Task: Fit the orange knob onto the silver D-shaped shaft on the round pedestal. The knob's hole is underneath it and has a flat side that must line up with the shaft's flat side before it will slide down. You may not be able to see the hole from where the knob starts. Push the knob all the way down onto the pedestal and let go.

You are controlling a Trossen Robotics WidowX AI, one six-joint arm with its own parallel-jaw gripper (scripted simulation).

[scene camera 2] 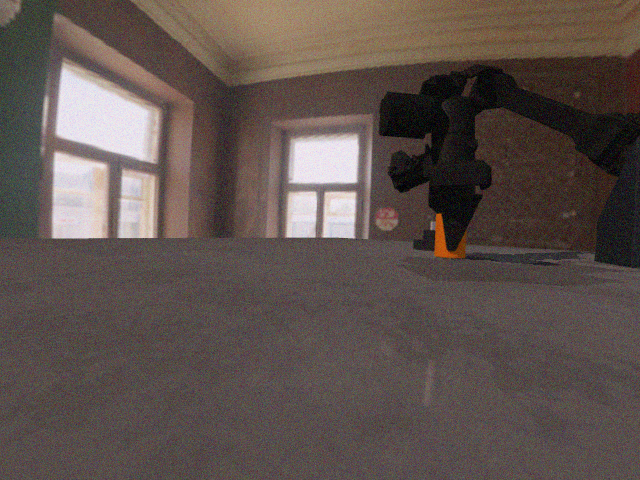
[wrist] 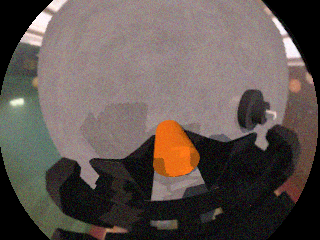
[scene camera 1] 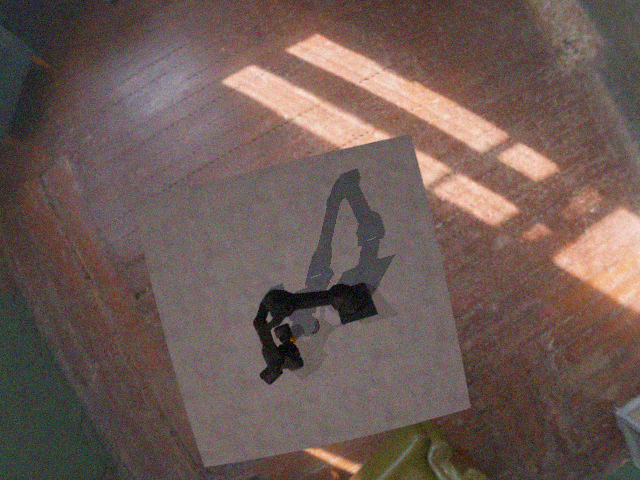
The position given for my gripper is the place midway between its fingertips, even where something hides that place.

My gripper point(scene camera 2: 449, 250) holds an orange knob point(wrist: 175, 155). Also in view: a round pedestal point(wrist: 253, 110).
My gripper also shows in the wrist view point(wrist: 169, 135).
